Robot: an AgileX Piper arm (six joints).
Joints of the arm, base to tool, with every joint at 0 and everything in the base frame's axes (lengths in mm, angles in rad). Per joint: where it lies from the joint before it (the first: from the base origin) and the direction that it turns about. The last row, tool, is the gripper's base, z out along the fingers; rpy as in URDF.
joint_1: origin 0 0 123 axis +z
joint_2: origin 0 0 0 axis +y
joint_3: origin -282.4 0 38.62 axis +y
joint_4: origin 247.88 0 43.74 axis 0.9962 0 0.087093
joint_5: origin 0 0 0 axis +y
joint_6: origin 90.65 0 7.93 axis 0.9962 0 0.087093
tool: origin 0 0 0 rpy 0 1.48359 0
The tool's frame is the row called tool.
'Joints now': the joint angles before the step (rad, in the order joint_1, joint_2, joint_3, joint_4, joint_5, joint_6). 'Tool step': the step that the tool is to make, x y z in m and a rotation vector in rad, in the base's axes. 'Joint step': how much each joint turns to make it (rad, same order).
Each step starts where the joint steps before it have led.
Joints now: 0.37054, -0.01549, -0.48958, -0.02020, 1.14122, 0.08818
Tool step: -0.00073, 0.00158, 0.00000, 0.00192, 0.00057, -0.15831
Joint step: -0.15962, 0.00002, -0.00001, 0.00238, -0.00001, 0.00003
